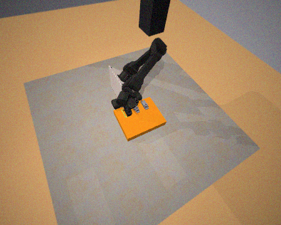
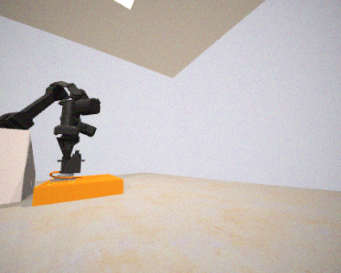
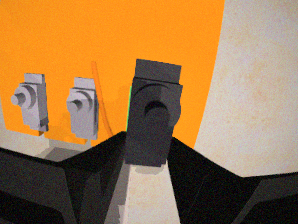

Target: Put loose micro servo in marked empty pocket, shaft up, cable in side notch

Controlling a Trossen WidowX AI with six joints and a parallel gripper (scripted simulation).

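My gripper tip is 10 cm short of the orange deck, 10 cm above it and 7 cm to the right of it.
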